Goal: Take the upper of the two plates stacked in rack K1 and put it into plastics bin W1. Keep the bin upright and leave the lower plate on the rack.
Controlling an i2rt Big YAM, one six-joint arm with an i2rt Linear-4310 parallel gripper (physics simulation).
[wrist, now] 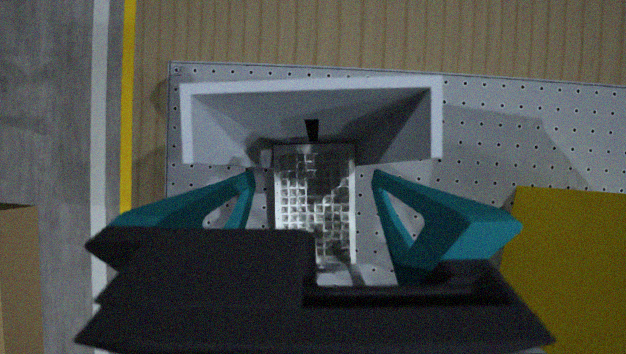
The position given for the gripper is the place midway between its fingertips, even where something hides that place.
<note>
In view: the gripper (313, 176) and a box (560, 263).
</note>
